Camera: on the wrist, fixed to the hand. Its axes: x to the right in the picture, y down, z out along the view.
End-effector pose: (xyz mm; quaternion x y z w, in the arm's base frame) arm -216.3 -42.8 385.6 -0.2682 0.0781 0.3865 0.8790
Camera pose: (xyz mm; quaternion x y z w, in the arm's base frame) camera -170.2 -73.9 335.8 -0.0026 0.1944 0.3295 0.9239
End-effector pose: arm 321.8 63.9 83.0 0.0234 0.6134 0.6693 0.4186
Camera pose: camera 285.3 28.4 28.4 0.1287 0.7885 0.4523 0.3964
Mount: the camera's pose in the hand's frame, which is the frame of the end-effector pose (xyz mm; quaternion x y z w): 29.1 -30.1 -61.8 0.2949 0.0113 -0.0155 0.9553
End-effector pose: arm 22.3 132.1 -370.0 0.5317 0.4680 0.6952 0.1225
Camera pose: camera -52.1 135.4 -375.1 -0.5290 -0.6617 -0.5302 0.0343
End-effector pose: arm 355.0 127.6 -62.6 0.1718 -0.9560 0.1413 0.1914
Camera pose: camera 360.9 113.3 10.4 0.2338 -0.8668 0.4159 0.1452
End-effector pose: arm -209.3 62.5 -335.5 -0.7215 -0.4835 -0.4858 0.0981
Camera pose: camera -268.9 57.7 -290.8 -0.6474 -0.6153 -0.3312 0.3044
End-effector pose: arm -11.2 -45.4 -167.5 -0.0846 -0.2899 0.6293 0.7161
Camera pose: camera 47.9 -8.5 -194.4 0.1277 -0.0846 0.6746 0.7221
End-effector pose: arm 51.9 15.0 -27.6 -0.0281 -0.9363 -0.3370 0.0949
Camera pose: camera 29.7 -47.9 5.9 0.0195 -0.9932 -0.0476 0.1043
